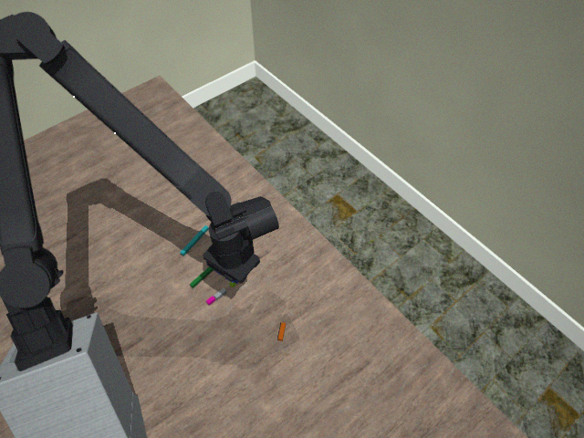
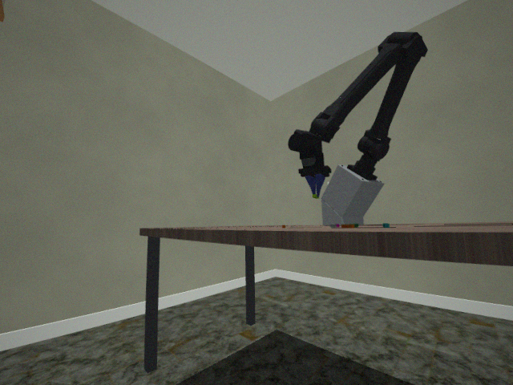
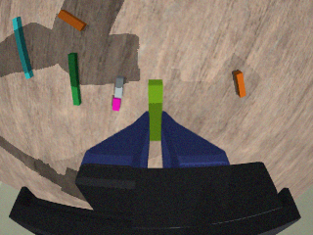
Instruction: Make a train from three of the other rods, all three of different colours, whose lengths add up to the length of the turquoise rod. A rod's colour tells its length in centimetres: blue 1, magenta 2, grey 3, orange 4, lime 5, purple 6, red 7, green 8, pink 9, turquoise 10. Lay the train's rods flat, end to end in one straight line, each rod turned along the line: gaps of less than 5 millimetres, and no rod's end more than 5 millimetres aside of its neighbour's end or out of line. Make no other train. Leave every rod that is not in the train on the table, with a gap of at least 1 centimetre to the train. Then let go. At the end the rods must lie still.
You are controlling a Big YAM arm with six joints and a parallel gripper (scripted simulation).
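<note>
The grey rod is 4 cm behind my hand, 4 cm to the left of it and 11 cm below it. The rest, counted from my hand: lime rod 1 cm ahead, 1 cm below; magenta rod 6 cm behind, 3 cm to the left, 11 cm below; green rod 6 cm behind, 10 cm to the left, 11 cm below.
</note>
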